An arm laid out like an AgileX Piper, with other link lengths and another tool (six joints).
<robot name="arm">
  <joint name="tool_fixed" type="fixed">
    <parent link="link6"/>
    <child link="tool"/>
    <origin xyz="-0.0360 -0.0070 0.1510" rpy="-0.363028 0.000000 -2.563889"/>
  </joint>
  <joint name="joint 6" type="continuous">
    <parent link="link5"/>
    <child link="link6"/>
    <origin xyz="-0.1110 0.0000 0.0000" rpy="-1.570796 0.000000 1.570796"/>
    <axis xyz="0 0 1"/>
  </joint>
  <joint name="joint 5" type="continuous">
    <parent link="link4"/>
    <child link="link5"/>
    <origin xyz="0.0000 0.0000 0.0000" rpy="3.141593 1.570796 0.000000"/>
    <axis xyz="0 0 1"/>
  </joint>
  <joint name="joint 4" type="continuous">
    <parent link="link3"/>
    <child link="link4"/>
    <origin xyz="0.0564 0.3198 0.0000" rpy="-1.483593 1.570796 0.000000"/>
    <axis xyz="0 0 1"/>
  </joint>
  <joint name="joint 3" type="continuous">
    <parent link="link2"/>
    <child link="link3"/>
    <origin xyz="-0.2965 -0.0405 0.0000" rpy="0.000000 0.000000 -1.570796"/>
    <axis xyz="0 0 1"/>
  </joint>
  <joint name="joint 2" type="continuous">
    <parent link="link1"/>
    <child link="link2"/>
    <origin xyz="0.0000 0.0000 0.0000" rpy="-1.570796 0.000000 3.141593"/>
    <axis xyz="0 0 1"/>
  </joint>
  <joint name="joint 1" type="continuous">
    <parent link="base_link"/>
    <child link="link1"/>
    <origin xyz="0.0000 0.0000 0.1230" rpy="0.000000 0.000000 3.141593"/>
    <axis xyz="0 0 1"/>
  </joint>
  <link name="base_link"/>
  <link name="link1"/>
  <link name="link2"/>
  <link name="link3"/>
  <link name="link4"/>
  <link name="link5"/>
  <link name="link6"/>
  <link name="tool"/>
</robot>
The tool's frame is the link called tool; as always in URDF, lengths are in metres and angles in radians. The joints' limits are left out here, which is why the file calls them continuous.
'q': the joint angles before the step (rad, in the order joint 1, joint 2, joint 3, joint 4, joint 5, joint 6). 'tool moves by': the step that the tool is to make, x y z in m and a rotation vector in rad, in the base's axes. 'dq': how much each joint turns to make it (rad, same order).
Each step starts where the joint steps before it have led.
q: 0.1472, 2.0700, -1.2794, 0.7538, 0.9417, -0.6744
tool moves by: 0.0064, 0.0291, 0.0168, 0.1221, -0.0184, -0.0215
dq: 0.0059, 0.0016, 0.0027, 0.1561, 0.0137, -0.0832
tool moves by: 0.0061, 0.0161, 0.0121, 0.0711, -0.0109, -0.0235
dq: 0.0034, 0.0003, -0.0003, 0.0918, 0.0072, -0.0387
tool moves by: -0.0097, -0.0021, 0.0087, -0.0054, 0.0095, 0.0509
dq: 0.0008, -0.0140, -0.0118, -0.0416, 0.0500, 0.0119
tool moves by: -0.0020, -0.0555, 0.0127, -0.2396, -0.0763, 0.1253
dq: -0.0001, -0.0850, -0.0519, -0.3345, 0.0399, 0.1143
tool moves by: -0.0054, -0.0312, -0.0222, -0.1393, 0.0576, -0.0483
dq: -0.0019, 0.0231, -0.0025, -0.1550, -0.0064, 0.1404
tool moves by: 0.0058, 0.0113, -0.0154, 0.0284, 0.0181, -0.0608
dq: 0.0019, 0.0435, -0.0017, 0.0498, -0.0416, 0.0204
